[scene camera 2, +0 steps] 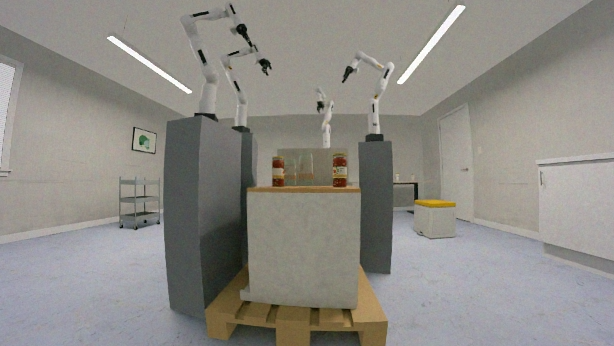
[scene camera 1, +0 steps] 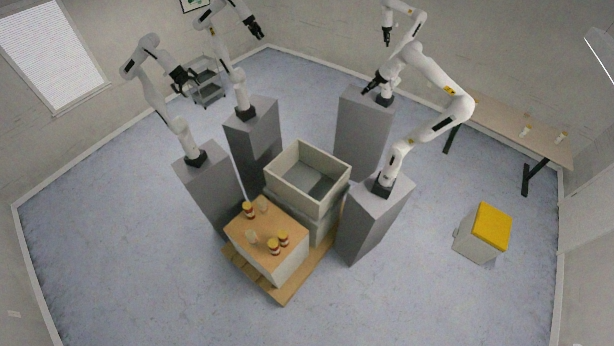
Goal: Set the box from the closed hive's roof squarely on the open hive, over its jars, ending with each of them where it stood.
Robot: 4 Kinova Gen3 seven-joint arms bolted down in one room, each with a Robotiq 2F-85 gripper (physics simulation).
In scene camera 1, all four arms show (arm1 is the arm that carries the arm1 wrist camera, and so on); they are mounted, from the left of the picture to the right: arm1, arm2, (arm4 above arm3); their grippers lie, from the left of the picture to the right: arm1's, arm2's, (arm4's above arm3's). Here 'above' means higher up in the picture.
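The open-topped grey box [scene camera 1: 281,184] [scene camera 2: 325,156] stands on the closed hive [scene camera 1: 327,227]; the grey roof shows inside it. The open hive [scene camera 1: 291,270] [scene camera 2: 303,245] has a wooden top bearing three red jars with yellow lids [scene camera 1: 248,210] [scene camera 1: 283,238] [scene camera 1: 273,246] and two clear jars [scene camera 1: 251,237] [scene camera 1: 262,205]. Arm1's gripper [scene camera 1: 188,87] is open, high at the left. Arm2's gripper [scene camera 1: 259,37], arm4's gripper [scene camera 1: 386,44] and arm3's gripper [scene camera 1: 364,93] hang in the air away from the box; their finger openings are unclear. In scene camera 2, jars hide part of the box.
Both hives stand on a wooden pallet [scene camera 1: 306,281] [scene camera 2: 372,320], among four grey pedestals. A wheeled cart [scene camera 1: 206,91] [scene camera 2: 139,199] stands at the back left. A yellow-lidded bin [scene camera 1: 492,226] [scene camera 2: 435,220] and a long table [scene camera 1: 505,120] stand at the right.
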